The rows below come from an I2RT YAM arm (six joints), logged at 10 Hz.
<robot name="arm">
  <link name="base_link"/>
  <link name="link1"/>
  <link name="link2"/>
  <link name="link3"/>
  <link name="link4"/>
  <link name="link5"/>
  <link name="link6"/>
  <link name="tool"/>
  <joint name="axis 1" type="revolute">
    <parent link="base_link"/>
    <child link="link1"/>
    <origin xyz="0 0 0.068" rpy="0 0 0"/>
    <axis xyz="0 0 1"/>
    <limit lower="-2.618" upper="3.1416"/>
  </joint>
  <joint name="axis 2" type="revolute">
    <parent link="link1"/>
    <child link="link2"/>
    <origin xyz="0.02 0.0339 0.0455" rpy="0 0 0"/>
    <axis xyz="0 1 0"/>
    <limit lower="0" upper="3.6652"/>
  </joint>
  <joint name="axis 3" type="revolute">
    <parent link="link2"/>
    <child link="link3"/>
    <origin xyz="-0.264 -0.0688 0" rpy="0 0 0"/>
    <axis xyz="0 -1 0"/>
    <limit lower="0" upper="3.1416"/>
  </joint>
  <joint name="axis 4" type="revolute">
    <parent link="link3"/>
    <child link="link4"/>
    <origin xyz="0.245 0.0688 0.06" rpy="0 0 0"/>
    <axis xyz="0 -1 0"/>
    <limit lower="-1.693" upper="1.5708"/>
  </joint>
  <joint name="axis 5" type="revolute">
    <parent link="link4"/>
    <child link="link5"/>
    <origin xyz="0.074 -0.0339 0.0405" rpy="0 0 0"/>
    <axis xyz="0 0 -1"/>
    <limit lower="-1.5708" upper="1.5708"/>
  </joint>
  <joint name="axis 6" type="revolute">
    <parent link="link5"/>
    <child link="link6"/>
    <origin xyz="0.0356 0 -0.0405" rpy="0 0 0"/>
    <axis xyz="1 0 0"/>
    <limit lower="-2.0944" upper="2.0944"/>
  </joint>
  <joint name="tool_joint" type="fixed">
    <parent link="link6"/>
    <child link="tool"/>
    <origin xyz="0 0 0" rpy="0 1.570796 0"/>
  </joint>
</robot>
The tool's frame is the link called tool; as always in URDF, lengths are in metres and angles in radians.
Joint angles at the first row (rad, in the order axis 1, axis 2, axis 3, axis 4, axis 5, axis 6):
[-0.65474, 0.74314, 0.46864, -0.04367, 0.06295, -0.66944]
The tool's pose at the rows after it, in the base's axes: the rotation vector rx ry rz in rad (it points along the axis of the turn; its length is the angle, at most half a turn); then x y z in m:
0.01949 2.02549 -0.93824 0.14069 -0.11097 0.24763
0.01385 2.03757 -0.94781 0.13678 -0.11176 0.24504
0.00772 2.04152 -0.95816 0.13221 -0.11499 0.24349
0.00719 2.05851 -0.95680 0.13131 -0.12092 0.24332
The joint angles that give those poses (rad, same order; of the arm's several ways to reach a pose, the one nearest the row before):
[-0.65585, 0.73186, 0.46723, -0.07142, 0.06041, -0.67950]
[-0.67498, 0.71873, 0.45739, -0.08263, 0.05007, -0.69664]
[-0.71159, 0.71049, 0.44975, -0.08368, 0.02095, -0.71877]
[-0.74539, 0.73298, 0.45997, -0.08630, -0.00583, -0.73437]

